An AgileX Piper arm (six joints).
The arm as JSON. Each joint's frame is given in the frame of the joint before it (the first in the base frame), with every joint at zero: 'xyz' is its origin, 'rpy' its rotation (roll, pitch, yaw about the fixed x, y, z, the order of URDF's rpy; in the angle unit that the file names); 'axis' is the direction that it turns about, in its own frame. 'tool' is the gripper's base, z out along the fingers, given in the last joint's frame.
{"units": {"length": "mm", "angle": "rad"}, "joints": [
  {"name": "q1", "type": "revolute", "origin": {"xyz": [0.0, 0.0, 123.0], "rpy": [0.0, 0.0, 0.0]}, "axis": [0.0, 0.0, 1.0]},
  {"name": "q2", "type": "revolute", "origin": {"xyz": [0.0, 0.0, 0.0], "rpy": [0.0, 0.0, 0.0]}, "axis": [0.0, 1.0, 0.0]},
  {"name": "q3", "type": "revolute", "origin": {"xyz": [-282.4, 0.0, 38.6], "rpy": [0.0, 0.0, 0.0]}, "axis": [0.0, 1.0, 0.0]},
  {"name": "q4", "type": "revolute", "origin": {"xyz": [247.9, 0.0, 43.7], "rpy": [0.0, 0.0, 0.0]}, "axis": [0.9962, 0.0, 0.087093]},
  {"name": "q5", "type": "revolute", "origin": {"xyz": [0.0, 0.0, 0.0], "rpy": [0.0, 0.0, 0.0]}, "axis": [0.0, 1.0, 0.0]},
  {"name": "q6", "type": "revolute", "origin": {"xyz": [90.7, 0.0, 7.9], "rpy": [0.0, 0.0, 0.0]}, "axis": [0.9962, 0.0, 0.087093]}
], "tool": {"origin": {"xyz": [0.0, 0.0, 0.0], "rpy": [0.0, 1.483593, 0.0]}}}
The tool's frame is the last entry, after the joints.
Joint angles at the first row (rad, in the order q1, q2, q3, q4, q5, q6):
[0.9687 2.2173 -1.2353 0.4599 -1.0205 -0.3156]
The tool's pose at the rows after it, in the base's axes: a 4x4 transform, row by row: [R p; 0 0 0 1], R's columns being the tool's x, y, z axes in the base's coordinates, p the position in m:
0.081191 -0.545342 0.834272 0.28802; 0.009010 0.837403 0.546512 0.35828; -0.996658 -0.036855 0.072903 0.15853; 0 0 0 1
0.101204 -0.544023 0.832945 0.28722; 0.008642 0.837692 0.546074 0.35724; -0.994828 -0.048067 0.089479 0.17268; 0 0 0 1
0.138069 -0.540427 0.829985 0.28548; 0.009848 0.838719 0.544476 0.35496; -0.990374 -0.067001 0.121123 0.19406; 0 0 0 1
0.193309 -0.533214 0.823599 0.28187; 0.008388 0.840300 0.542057 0.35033; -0.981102 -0.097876 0.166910 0.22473; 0 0 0 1
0.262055 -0.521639 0.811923 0.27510; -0.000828 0.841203 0.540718 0.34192; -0.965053 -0.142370 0.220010 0.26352; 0 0 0 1
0.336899 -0.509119 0.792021 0.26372; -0.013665 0.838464 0.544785 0.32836; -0.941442 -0.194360 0.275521 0.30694; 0 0 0 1
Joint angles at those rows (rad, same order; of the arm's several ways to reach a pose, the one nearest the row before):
[0.9686 2.1942 -1.2353 0.4650 -1.0026 -0.3305]
[0.9686 2.1603 -1.2352 0.4685 -0.9882 -0.3564]
[0.9686 2.1104 -1.2349 0.4712 -0.9741 -0.3958]
[0.9686 2.0382 -1.2345 0.4733 -0.9532 -0.4555]
[0.9686 1.9432 -1.2330 0.4741 -0.9185 -0.5364]
[0.9686 1.8281 -1.2260 0.4673 -0.8691 -0.6237]

